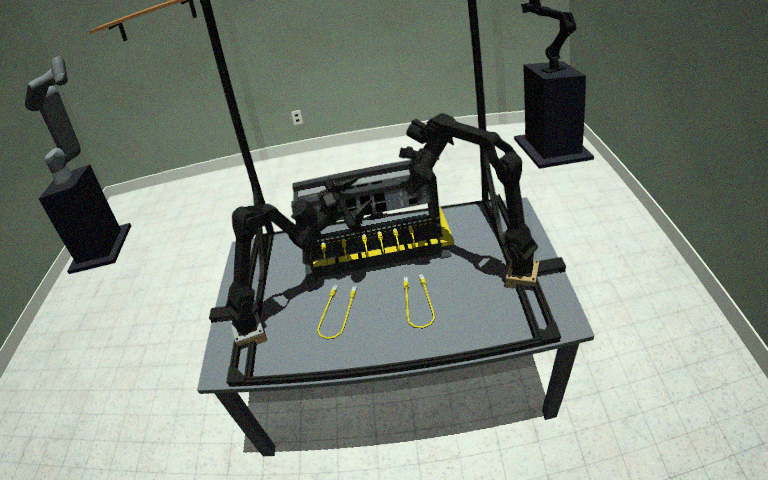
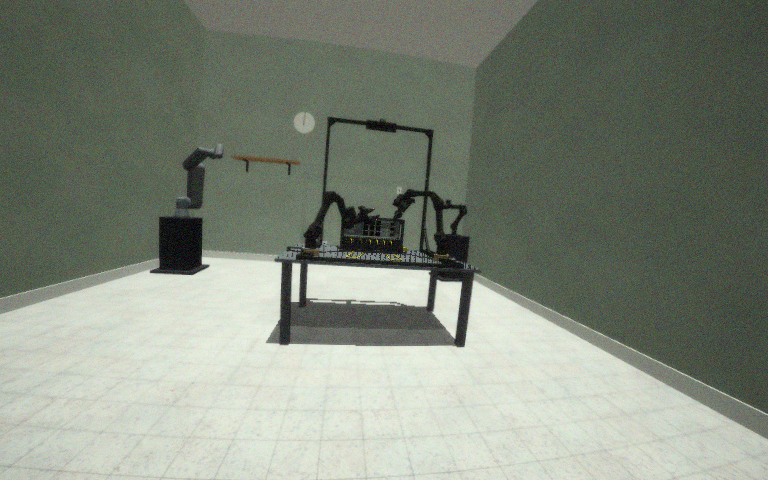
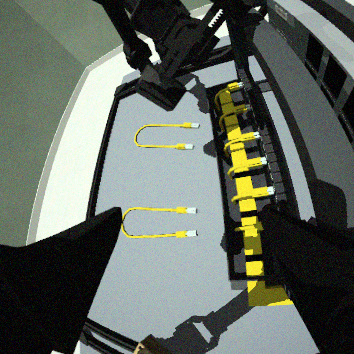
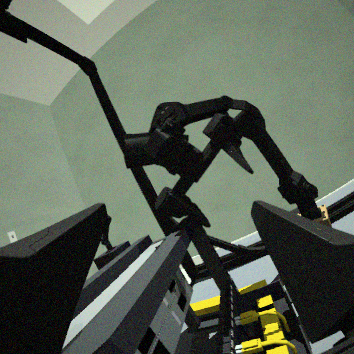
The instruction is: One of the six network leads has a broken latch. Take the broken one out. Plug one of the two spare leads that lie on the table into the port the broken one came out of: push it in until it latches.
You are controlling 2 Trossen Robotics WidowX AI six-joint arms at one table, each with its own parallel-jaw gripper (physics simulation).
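Frame: origin at the left arm's base, x ahead, y left, z up, level; millimetres.
Seen in the pictures: left gripper, fingertip midpoint: (image 1: pixel 407 193) (image 2: pixel 393 217) (image 3: pixel 192 214) (image 4: pixel 229 200); right gripper, fingertip midpoint: (image 1: pixel 364 188) (image 2: pixel 377 211) (image 3: pixel 193 40) (image 4: pixel 180 209); left arm's base at its link origin: (image 1: pixel 523 269) (image 2: pixel 441 254) (image 4: pixel 310 214); right arm's base at its link origin: (image 1: pixel 246 326) (image 2: pixel 310 247).
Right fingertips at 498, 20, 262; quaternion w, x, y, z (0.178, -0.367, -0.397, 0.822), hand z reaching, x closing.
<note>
Offsets run from my right fingertips to a thing's top centre, as dx, dy, dz. Level surfaces: height alone.
Six yellow leads stand in a row in the black port panel behind a yellow strip, among them the leftmost lead {+174, +46, -209} (image 1: pixel 323 247) and the rightmost lead {-111, -63, -215} (image 1: pixel 411 235). No latch is clear enough to tell which is broken. Two U-shaped yellow spare leads lie on the table: the left one (image 1: pixel 330 337) (image 3: pixel 160 125) and the right one (image 1: pixel 420 326) (image 3: pixel 155 209), clear plugs toward the panel. My left gripper (image 3: pixel 192 214) (image 4: pixel 229 200) is open and empty above the panel's right part; its finger hides part of the rightmost lead. My right gripper (image 1: pixel 362 195) is open and empty above the panel's left part.
A grey rack unit {+44, -70, -42} (image 1: pixel 351 176) stands behind the port panel, close to both grippers. Black frame rails (image 1: pixel 390 370) run along the table {dz -304} (image 1: pixel 572 331) edges, and tall posts (image 1: pixel 226 96) (image 1: pixel 476 73) rise at the back. Arm shadows fall across the table.
</note>
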